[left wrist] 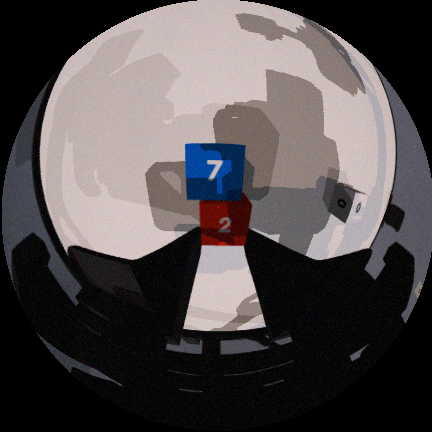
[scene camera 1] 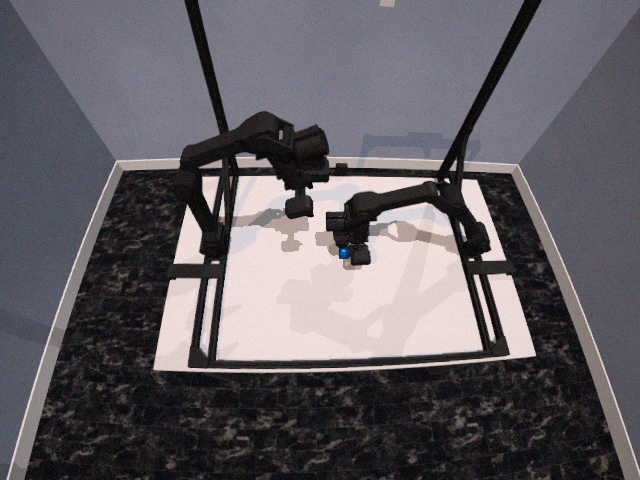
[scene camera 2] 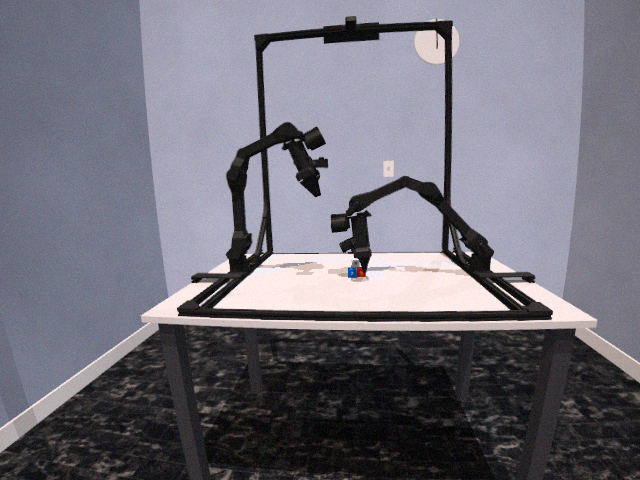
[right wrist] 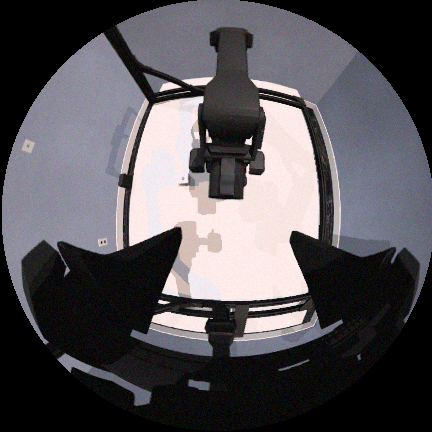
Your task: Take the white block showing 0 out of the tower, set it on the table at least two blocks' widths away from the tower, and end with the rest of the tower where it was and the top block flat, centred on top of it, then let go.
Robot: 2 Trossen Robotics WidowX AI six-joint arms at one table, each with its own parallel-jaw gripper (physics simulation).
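Pixels of known places: left gripper, fingertip midpoint: [left wrist: 222, 232] [scene camera 1: 357, 250] [scene camera 2: 364, 270]; right gripper, fingertip midpoint: [scene camera 1: 311, 202] [scene camera 2: 318, 196] [right wrist: 237, 234]; left arm's base, origin of the base link: [left wrist: 210, 338] [scene camera 1: 470, 250] [scene camera 2: 480, 270]; right arm's base, origin of the base link: [scene camera 1: 215, 251] [scene camera 2: 238, 271] [right wrist: 220, 311].
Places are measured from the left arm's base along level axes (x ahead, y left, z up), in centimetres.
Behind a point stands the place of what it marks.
Note:
A blue block showing 7 [scene camera 1: 343, 253] {z 1.0, x 47.6, y 1.3 cm} [scene camera 2: 352, 272] {z 0.1, x 47.1, y 1.9 cm} [left wrist: 214, 171] {z 1.0, x 47.2, y 0.3 cm} and a red block showing 2 [scene camera 2: 361, 272] {z -0.2, x 43.7, y 1.2 cm} [left wrist: 224, 223] {z 1.0, x 44.0, y -0.5 cm} stand side by side on the table, close together. The white block showing 0 [scene camera 2: 355, 262] {z 0.0, x 45.9, y -12.2 cm} [left wrist: 345, 202] {z 0.2, x 46.1, y -12.2 cm} [right wrist: 184, 181] {z 1.0, x 47.1, y -13.1 cm} lies apart from them on the table, off to the right in the left wrist view. My left gripper [scene camera 2: 364, 269] {z 0.0, x 42.6, y -0.5 cm} [left wrist: 222, 232] {z 0.0, x 42.6, y -0.5 cm} is low at the table, with its fingertips shut on the red block's two sides. My right gripper [scene camera 2: 317, 194] {z 28.1, x 58.9, y 0.0 cm} [right wrist: 237, 234] {z 28.1, x 58.9, y 0.0 cm} is open and empty, high above the table.
The white table [scene camera 1: 289, 330] {z -1.9, x 65.7, y 26.5 cm} [scene camera 2: 289, 297] {z -1.9, x 66.5, y 22.0 cm} carries a black frame [scene camera 1: 330, 361] {z 0.1, x 53.6, y 36.3 cm} [scene camera 2: 361, 313] {z 0.1, x 44.5, y 37.5 cm} along its front and sides. The left arm's forearm [right wrist: 232, 105] {z 27.8, x 46.1, y -0.5 cm} reaches over the table at the top of the right wrist view. Arm shadows fall around the blocks.

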